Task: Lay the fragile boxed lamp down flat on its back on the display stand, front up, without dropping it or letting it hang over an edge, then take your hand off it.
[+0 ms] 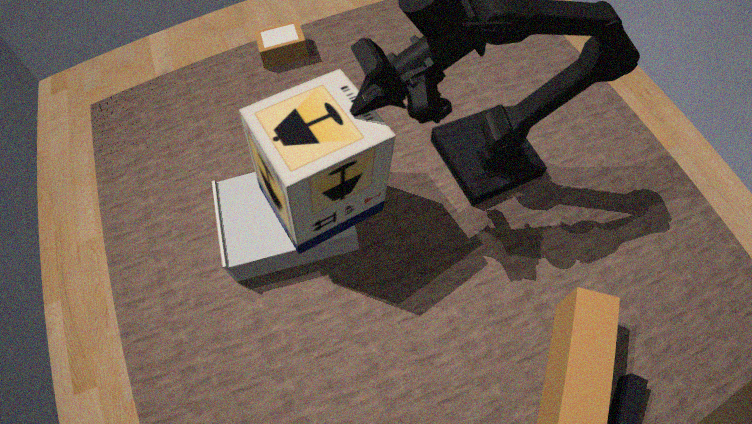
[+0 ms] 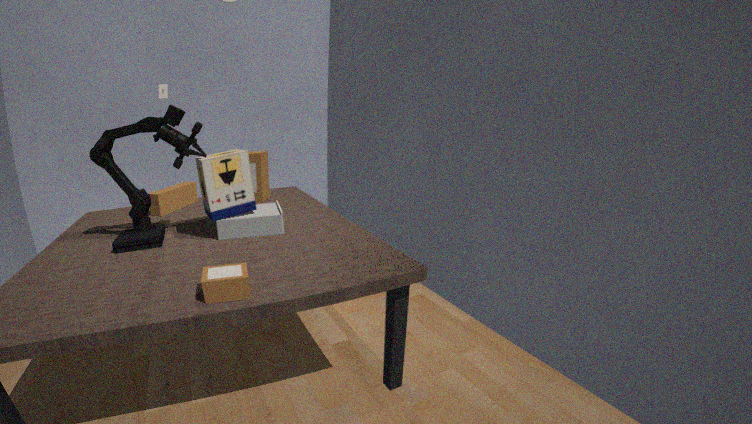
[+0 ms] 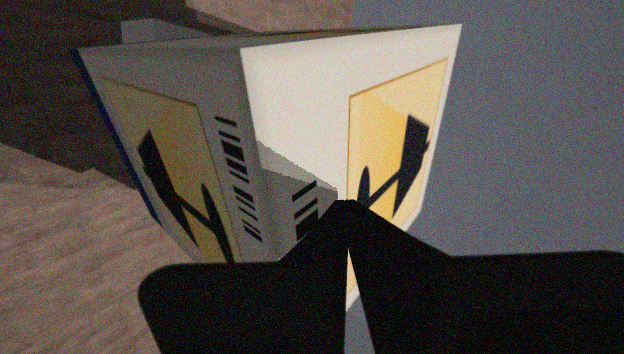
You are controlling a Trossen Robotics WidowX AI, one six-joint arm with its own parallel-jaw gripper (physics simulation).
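Pixels of known places: gripper, between the fingertips: (image 1: 351,113) (image 2: 206,156) (image 3: 344,209); arm's base, origin of its link: (image 1: 495,161) (image 2: 142,230).
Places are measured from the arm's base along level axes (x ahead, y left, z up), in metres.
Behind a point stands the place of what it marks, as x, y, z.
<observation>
The boxed lamp (image 1: 315,126) @[0.356, 0.003, 0.263] (image 2: 229,179) @[0.386, -0.085, 0.177] (image 3: 295,100) @[0.266, 0.040, 0.254] is a white carton with yellow lamp panels and a blue base band. It stands on its blue end on the arm-side part of the white display stand (image 1: 247,221) @[0.521, -0.007, 0.036] (image 2: 252,227) @[0.458, -0.113, -0.001], tilted toward the arm. Its lower arm-side edge reaches past the stand's end, and its far lower edge looks slightly raised. My gripper (image 1: 354,112) @[0.298, -0.004, 0.261] (image 2: 204,155) @[0.298, -0.004, 0.261] (image 3: 344,209) @[0.298, -0.004, 0.261] is shut and empty. Its fingertips are at the carton's upper arm-side edge, by the barcode, and seem to touch it; exact contact is hard to tell.
The stand has a thin raised lip (image 1: 220,226) @[0.573, -0.010, 0.043] at its far end. A small tan box with a white label (image 1: 283,55) @[0.360, -0.481, -0.008] (image 2: 225,289) @[0.354, -0.571, -0.003] lies near a table edge. A long tan block (image 1: 584,358) @[0.053, 0.435, 0.073] (image 2: 174,199) @[0.072, 0.414, 0.021] and a tall tan block (image 2: 261,176) @[0.544, 0.406, 0.095] stand farther off.
</observation>
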